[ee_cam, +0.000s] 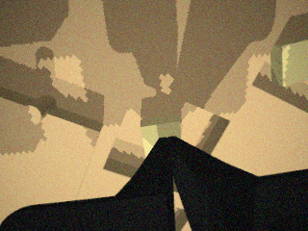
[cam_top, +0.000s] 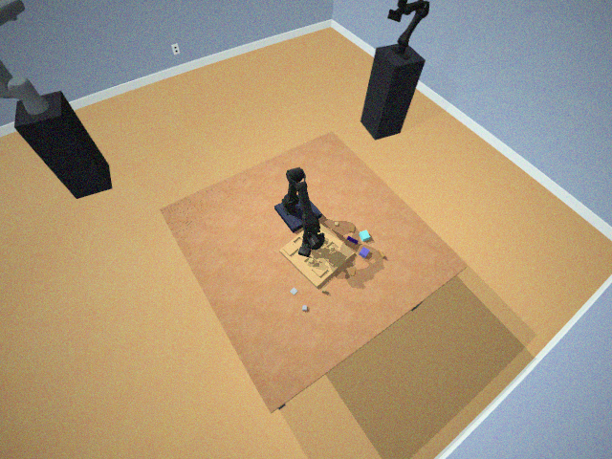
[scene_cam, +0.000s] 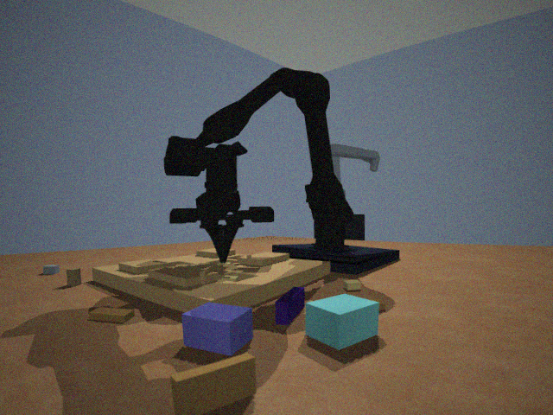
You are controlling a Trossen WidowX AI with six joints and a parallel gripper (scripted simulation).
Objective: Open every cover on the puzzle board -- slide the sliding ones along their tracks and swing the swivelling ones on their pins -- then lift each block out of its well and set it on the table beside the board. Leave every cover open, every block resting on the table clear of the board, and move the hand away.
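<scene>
Now: gripper tip 5 cm short of the tan puzzle board and 2 cm to the right of it. The rest, counted from my gripper tip: small grey block (30 cm ahead, 15 cm to the right, 1 cm below); dark purple block (5 cm ahead, 26 cm to the left, 1 cm below); cyan block (5 cm ahead, 34 cm to the left, 1 cm below).
</scene>
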